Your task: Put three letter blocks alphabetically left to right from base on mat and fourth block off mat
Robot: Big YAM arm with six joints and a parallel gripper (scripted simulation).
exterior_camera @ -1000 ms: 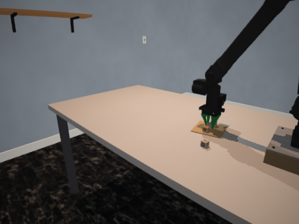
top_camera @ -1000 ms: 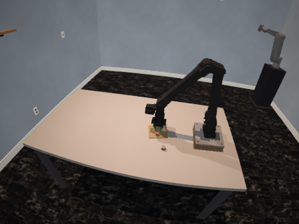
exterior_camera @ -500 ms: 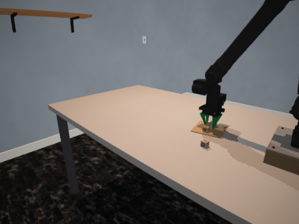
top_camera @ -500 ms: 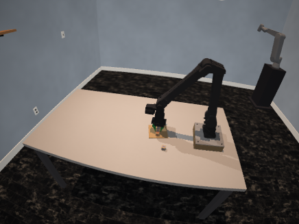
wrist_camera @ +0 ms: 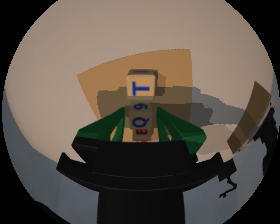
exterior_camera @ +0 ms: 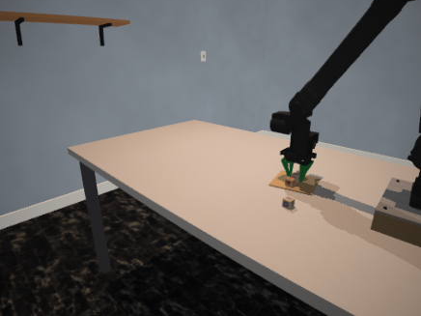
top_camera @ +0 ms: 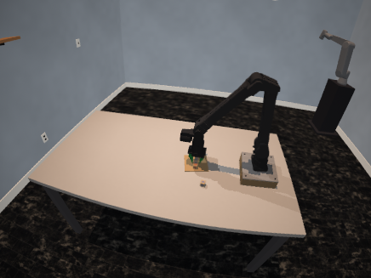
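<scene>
Now: the mat 10 mm below my hand.
</scene>
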